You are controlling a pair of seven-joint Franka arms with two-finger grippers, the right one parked.
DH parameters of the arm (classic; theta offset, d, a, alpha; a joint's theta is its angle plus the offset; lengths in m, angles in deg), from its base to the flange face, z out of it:
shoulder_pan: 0 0.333 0 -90
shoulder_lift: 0 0 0 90
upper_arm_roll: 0 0.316 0.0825 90
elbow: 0 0 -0.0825 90
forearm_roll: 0 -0.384 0 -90
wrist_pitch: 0 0 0.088 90
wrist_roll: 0 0.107 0 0
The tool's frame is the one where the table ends.
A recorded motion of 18 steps. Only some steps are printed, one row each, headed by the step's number.
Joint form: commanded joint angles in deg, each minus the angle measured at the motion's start. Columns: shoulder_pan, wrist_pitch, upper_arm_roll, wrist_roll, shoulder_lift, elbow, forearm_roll.
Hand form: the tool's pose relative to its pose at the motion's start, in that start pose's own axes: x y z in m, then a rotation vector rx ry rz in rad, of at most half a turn. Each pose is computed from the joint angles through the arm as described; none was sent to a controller.
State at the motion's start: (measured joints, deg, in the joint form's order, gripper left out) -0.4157 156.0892 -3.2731 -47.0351 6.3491 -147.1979 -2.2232
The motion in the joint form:
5: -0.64 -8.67 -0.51 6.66 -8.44 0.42 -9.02
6: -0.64 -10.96 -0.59 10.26 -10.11 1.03 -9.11
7: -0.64 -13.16 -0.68 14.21 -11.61 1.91 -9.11
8: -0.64 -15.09 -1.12 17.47 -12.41 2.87 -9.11
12: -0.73 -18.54 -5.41 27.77 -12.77 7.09 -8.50
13: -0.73 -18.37 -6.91 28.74 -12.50 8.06 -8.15
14: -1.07 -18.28 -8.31 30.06 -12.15 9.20 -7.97
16: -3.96 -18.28 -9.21 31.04 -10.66 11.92 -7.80
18: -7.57 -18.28 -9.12 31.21 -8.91 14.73 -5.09
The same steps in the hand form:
5: -0.0063 0.0074 -0.0554 0.0690 0.0700 0.2666
6: -0.0047 0.0082 -0.0689 0.0785 0.0738 0.3277
7: -0.0023 0.0099 -0.0833 0.0856 0.0788 0.3934
8: -0.0021 0.0138 -0.0933 0.0947 0.0784 0.4538
12: -0.0153 0.0503 -0.1208 0.0957 0.0954 0.6926
13: -0.0217 0.0627 -0.1259 0.0843 0.1070 0.7306
14: -0.0298 0.0767 -0.1315 0.0739 0.1197 0.7809
16: -0.0488 0.1074 -0.1396 0.0507 0.1368 0.8603
18: -0.0685 0.1364 -0.1463 0.0000 0.1286 0.8898

